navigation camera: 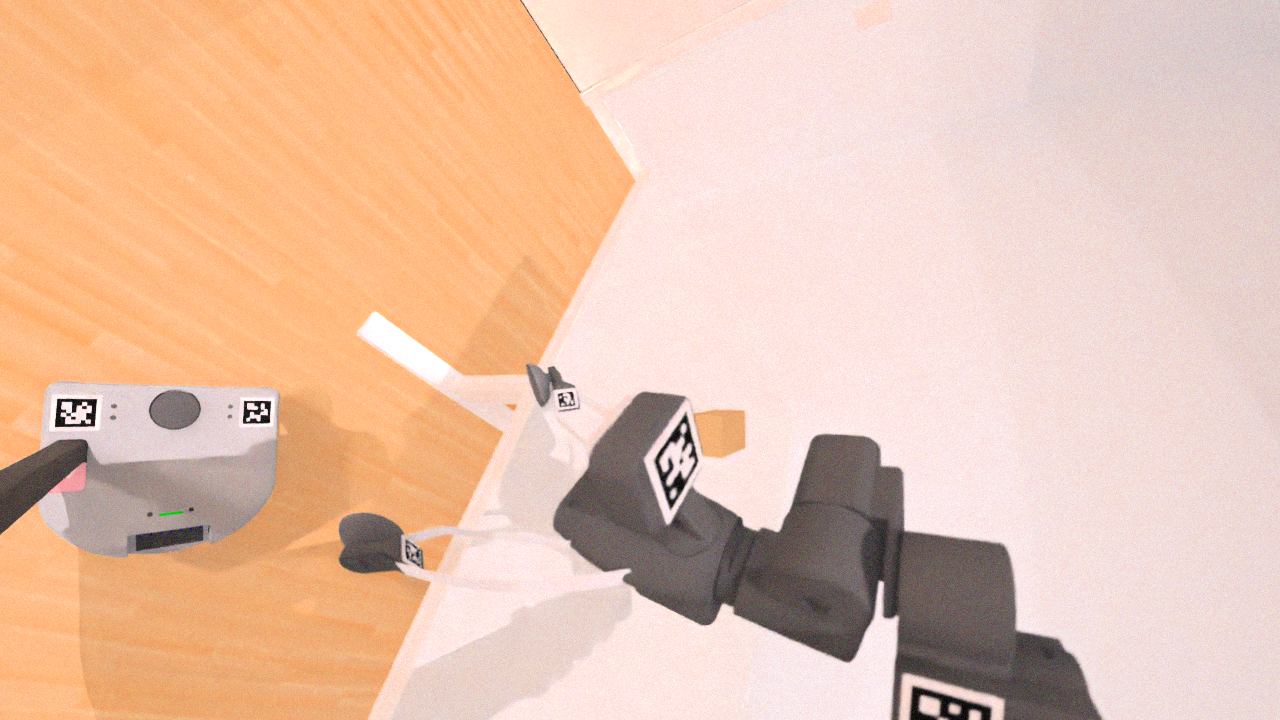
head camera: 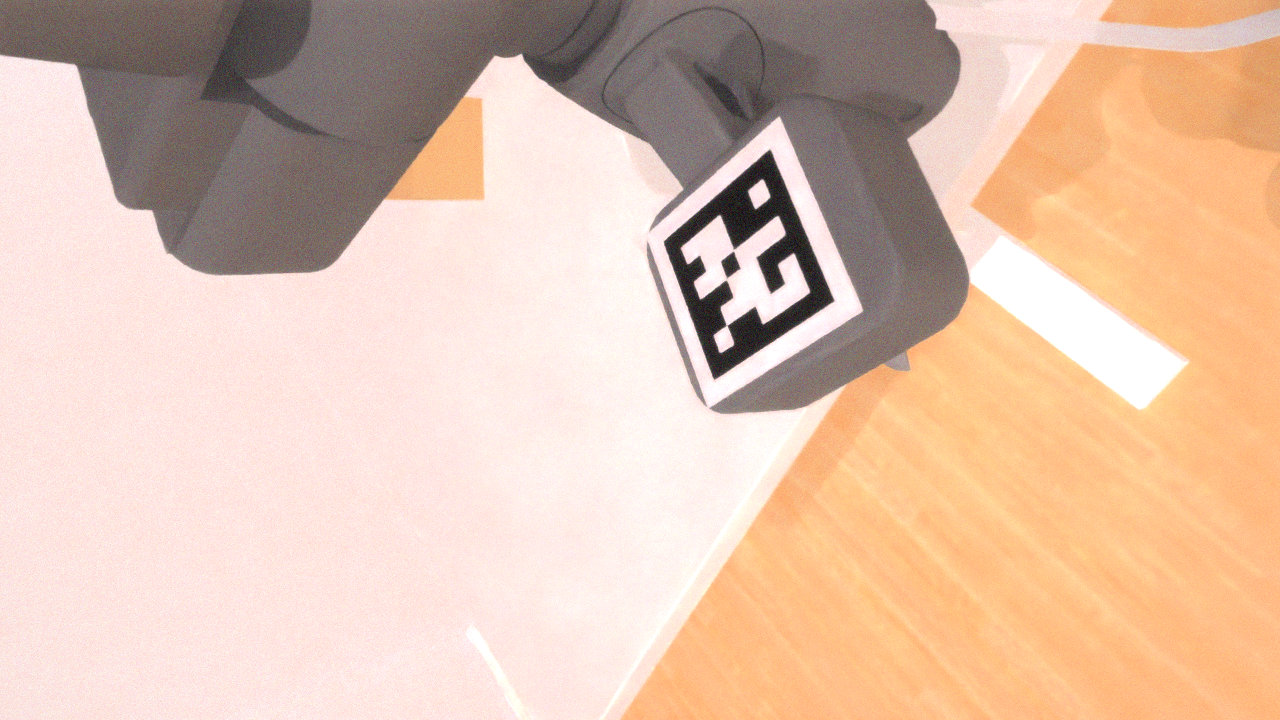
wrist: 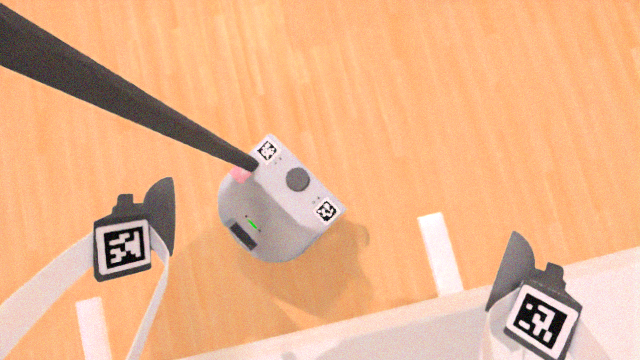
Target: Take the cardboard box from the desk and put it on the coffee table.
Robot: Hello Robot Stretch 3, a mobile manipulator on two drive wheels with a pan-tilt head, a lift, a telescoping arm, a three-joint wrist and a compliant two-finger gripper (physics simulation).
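Seen in the pictures: gripper, fingertip midpoint: (navigation camera: 449,442) (head camera: 1116,214) (wrist: 329,231); robot's base, link origin: (navigation camera: 175,407) (wrist: 302,184).
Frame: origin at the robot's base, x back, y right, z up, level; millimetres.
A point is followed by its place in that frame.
The cardboard box (head camera: 452,161) {x -4, y 520, z 972 mm} (navigation camera: 723,433) {x 0, y 528, z 1000 mm} is a small orange-tan block on the white desk (head camera: 268,447) (navigation camera: 895,223) {x -636, y 1506, z 1204 mm} (wrist: 410,330) {x -10, y 220, z 950 mm}. The wrist hides part of it in the head camera and the navigation camera. My gripper (navigation camera: 454,463) {x -16, y 156, z 945 mm} (wrist: 329,231) {x -16, y 156, z 945 mm} is open, its fingers wide apart with no object between them. It is over the desk's edge, one finger over the floor side, apart from the box. The box does not show in the wrist view. The coffee table does not show in these views.
My grey base (navigation camera: 170,474) {x 117, y -2, z 159 mm} (wrist: 280,215) {x 110, y 42, z 160 mm} stands on the wooden floor (head camera: 1029,537) {x -485, y 522, z 0 mm} (navigation camera: 268,179) {x -562, y 119, z 0 mm} (wrist: 450,100) {x -584, y 156, z 1 mm} beside the desk. My dark mast (wrist: 125,100) {x 63, y -116, z 768 mm} rises from it. A white bar (head camera: 1074,322) (navigation camera: 402,344) (wrist: 440,252) lies beyond the desk edge, near one finger.
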